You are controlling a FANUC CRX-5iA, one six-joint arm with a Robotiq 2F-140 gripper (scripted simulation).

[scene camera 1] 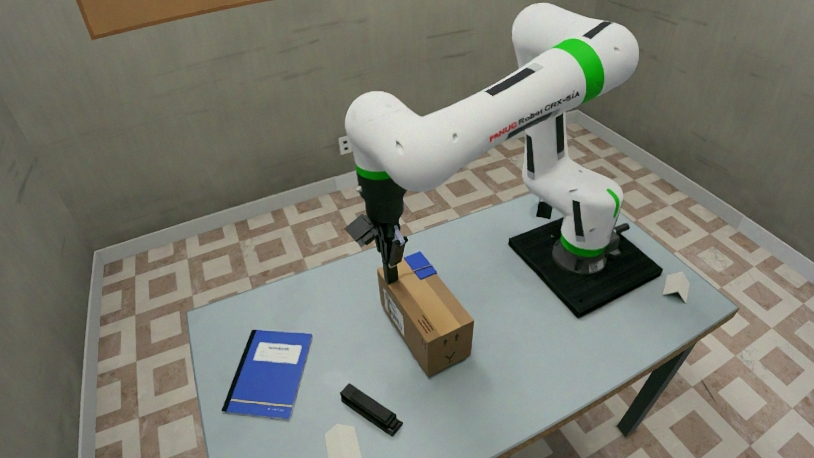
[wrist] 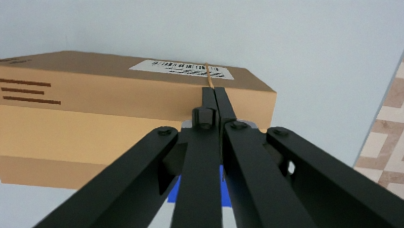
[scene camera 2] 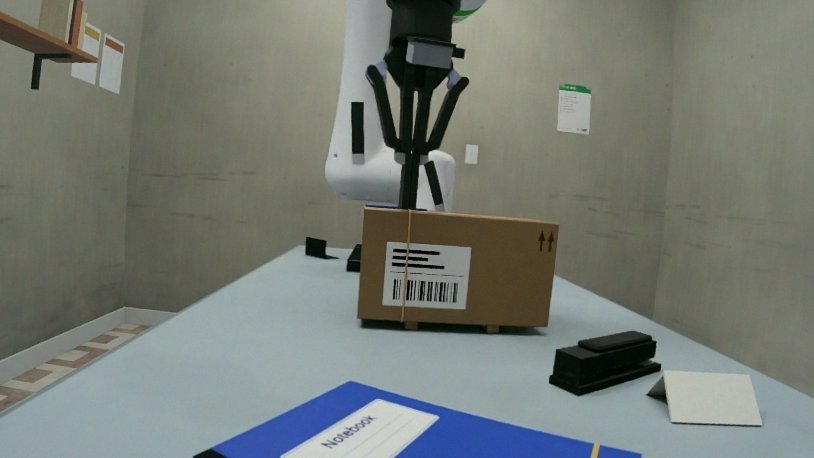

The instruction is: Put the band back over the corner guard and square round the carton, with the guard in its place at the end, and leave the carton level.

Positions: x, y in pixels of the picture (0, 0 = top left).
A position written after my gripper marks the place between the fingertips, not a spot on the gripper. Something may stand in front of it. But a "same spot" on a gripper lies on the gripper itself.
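Brown carton: visible in scene camera 1, wrist view (76, 112), scene camera 2. One spot on the carton: (scene camera 1: 404, 325), same spot as (scene camera 2: 471, 269). My gripper: visible in scene camera 1 (391, 279), wrist view, scene camera 2. One spot on my gripper: (scene camera 2: 439, 118), same spot as (wrist: 139, 181).
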